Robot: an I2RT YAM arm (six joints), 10 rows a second.
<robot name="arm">
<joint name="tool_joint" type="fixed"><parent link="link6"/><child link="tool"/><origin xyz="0 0 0" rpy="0 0 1.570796"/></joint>
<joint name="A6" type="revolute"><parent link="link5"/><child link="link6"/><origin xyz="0.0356 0 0.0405" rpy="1.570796 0 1.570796"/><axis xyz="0 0 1"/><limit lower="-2.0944" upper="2.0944"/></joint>
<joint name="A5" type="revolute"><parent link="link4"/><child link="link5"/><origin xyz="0.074 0.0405 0.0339" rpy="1.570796 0 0"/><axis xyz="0 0 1"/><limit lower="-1.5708" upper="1.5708"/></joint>
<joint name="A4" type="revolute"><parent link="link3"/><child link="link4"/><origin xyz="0.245 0.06 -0.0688"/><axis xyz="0 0 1"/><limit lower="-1.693" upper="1.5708"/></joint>
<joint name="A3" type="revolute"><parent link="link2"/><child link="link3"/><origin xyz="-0.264 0 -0.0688" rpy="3.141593 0 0"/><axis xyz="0 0 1"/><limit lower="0" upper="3.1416"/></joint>
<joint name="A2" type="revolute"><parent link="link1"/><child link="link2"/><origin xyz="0.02 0.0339 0.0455" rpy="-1.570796 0 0"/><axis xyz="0 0 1"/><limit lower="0" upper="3.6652"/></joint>
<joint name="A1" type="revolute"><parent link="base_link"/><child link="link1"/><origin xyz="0 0 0.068"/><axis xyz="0 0 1"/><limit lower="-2.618" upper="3.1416"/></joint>
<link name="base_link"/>
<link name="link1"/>
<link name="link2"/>
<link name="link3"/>
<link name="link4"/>
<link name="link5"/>
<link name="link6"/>
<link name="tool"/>
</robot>
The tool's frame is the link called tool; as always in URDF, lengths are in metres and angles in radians.
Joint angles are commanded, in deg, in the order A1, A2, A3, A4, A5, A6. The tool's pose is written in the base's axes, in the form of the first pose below.
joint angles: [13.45 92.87 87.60 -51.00 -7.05 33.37]
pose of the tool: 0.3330 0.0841 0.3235 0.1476 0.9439 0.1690 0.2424
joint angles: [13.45 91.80 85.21 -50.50 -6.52 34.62]
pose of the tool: 0.3278 0.0825 0.3170 0.1601 0.9442 0.1650 0.2361
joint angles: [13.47 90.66 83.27 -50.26 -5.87 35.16]
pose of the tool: 0.3223 0.0809 0.3130 0.1665 0.9447 0.1594 0.2333
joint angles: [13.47 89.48 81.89 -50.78 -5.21 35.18]
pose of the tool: 0.3161 0.0790 0.3114 0.1688 0.9463 0.1520 0.2301
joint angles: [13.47 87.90 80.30 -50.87 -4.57 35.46]
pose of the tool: 0.3089 0.0769 0.3111 0.1728 0.9460 0.1474 0.2312
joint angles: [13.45 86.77 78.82 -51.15 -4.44 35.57]
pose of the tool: 0.3031 0.0753 0.3087 0.1746 0.9472 0.1444 0.2267
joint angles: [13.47 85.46 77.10 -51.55 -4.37 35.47]
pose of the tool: 0.2961 0.0737 0.3057 0.1744 0.9492 0.1410 0.2208
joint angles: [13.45 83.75 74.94 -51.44 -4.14 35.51]
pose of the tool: 0.2882 0.0716 0.3026 0.1757 0.9498 0.1381 0.2190
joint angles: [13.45 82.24 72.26 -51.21 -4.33 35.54]
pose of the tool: 0.2803 0.0698 0.2958 0.1762 0.9517 0.1364 0.2111
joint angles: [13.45 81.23 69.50 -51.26 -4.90 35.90]
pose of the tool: 0.2731 0.0684 0.2858 0.1793 0.9548 0.1352 0.1947
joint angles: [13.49 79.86 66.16 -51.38 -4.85 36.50]
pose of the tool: 0.2637 0.0664 0.2744 0.1856 0.9578 0.1285 0.1779
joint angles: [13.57 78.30 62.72 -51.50 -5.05 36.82]
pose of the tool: 0.2532 0.0643 0.2632 0.1887 0.9608 0.1236 0.1612
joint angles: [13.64 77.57 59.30 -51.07 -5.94 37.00]
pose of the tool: 0.2452 0.0633 0.2491 0.1898 0.9640 0.1227 0.1401
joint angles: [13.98 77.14 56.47 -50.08 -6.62 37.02]
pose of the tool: 0.2394 0.0638 0.2373 0.1871 0.9664 0.1232 0.1262
